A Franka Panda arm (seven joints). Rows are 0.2 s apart.
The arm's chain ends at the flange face. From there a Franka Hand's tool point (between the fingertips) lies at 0.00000 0.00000 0.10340 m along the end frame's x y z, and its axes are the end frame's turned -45 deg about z.
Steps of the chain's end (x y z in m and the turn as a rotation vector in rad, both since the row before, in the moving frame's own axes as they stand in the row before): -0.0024 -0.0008 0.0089 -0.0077 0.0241 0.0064; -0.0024 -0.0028 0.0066 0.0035 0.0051 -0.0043; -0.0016 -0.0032 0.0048 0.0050 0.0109 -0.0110; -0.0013 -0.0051 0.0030 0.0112 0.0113 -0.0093; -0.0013 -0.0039 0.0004 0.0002 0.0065 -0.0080
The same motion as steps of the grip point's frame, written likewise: 0.0001 0.0001 0.0089 -0.0225 0.0116 0.0064; 0.0009 -0.0036 0.0066 -0.0011 0.0061 -0.0043; 0.0023 -0.0030 0.0048 -0.0042 0.0112 -0.0110; 0.0043 -0.0045 0.0030 -0.0001 0.0159 -0.0093; 0.0023 -0.0032 0.0004 -0.0045 0.0047 -0.0080
